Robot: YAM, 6 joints.
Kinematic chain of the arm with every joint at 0, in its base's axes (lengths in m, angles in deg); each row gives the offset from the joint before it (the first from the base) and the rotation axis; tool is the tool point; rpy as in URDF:
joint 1: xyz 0 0 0.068 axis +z
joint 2: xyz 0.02 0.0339 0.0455 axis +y
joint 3: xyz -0.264 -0.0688 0 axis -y
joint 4: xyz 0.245 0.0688 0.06 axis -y
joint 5: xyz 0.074 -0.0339 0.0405 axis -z
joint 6: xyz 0.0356 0 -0.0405 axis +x
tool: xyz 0 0 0 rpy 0 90 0
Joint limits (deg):
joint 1: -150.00..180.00
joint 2: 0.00..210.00
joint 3: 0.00..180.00
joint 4: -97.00..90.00
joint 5: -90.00..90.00
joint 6: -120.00..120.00
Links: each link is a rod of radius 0.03 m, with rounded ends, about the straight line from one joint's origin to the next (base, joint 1, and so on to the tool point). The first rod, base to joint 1, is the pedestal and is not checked.
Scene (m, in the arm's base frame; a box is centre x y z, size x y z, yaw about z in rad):
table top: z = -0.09
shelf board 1: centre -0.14 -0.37 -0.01 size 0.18 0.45 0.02 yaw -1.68
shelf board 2: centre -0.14 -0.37 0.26 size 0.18 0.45 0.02 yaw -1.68
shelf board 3: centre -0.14 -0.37 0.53 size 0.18 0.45 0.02 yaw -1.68
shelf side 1: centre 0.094 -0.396 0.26 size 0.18 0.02 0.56 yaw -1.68
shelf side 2: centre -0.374 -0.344 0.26 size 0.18 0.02 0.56 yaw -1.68
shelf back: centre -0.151 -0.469 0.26 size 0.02 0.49 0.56 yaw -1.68
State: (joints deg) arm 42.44 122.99 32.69 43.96 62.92 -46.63
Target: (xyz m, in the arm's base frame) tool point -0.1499 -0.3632 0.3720
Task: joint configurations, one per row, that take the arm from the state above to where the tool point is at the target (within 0.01 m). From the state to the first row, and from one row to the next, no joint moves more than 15 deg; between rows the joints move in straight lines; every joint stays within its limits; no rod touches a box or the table.
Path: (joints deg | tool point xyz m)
1: 27.72 110.28 40.95 48.33 66.14 -45.99 | 0.3132 0.1278 0.1214
2: 13.00 97.57 49.20 52.70 69.35 -45.35 | 0.3472 0.0460 0.2385
3: -1.72 84.86 57.46 57.07 72.57 -44.71 | 0.3139 -0.0434 0.3589
4: -16.44 72.14 65.71 61.44 75.78 -44.07 | 0.2172 -0.1001 0.4648
5: -31.15 59.43 73.97 65.80 79.00 -43.43 | 0.0858 -0.0927 0.5400
6: -45.87 46.72 82.22 70.17 82.22 -42.79 | -0.0376 -0.0119 0.5727
7: -59.96 50.19 74.68 66.76 80.34 -43.56 | -0.0067 -0.0585 0.5524
8: -74.04 53.67 67.14 63.34 78.47 -44.33 | -0.0043 -0.1119 0.5206
9: -88.13 57.14 59.59 59.92 76.60 -45.10 | -0.0295 -0.1582 0.4785
10: -102.21 60.61 52.05 56.50 74.73 -45.86 | -0.0753 -0.1858 0.4283
11: -116.30 64.09 44.50 53.08 72.86 -46.63 | -0.1307 -0.1876 0.3720
12: -113.45 75.87 54.99 52.21 70.00 -46.63 | -0.1419 -0.2431 0.3831
13: -110.60 87.65 65.48 51.34 67.13 -46.63 | -0.1487 -0.3024 0.3832
14: -107.75 99.43 75.97 50.46 64.27 -46.63 | -0.1499 -0.3632 0.3720

